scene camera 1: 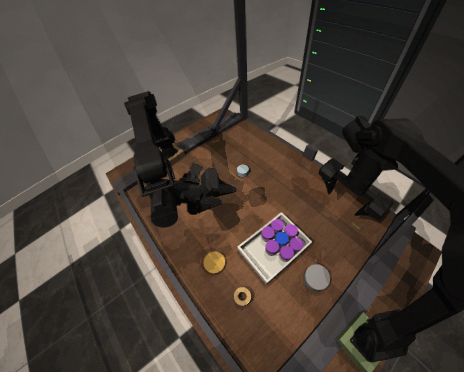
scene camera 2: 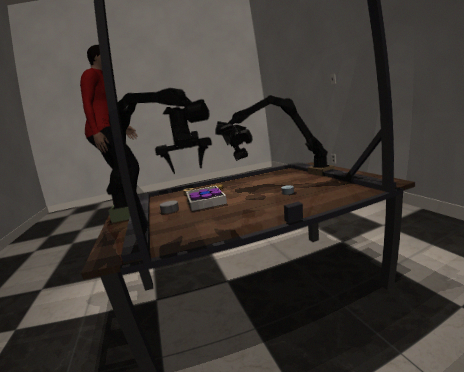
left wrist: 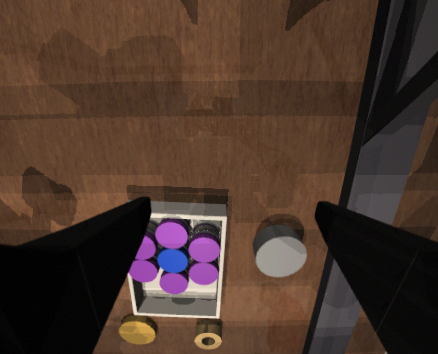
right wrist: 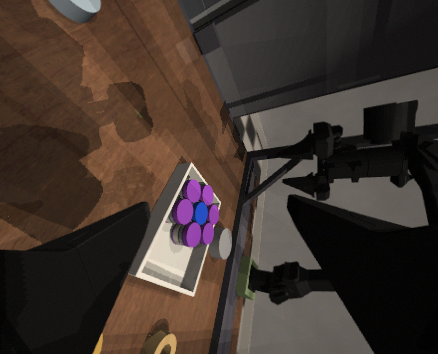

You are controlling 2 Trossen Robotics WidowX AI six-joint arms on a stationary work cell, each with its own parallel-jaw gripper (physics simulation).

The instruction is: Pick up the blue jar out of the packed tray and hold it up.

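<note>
The blue jar stands in the white tray, closely ringed by several purple-lidded jars. One end of the tray holds no jars. My left gripper is open and empty, pointing down high above the table; in its wrist view the jar is low and left of the middle between the fingers. My right gripper is open and empty, raised to one side of the tray. The jar's lower body is hidden.
A grey cylinder stands beside the tray. A yellow disc and a tan ring lie at its other side. A small pale-blue cylinder stands farther off. Dark frame posts rise at the table edges.
</note>
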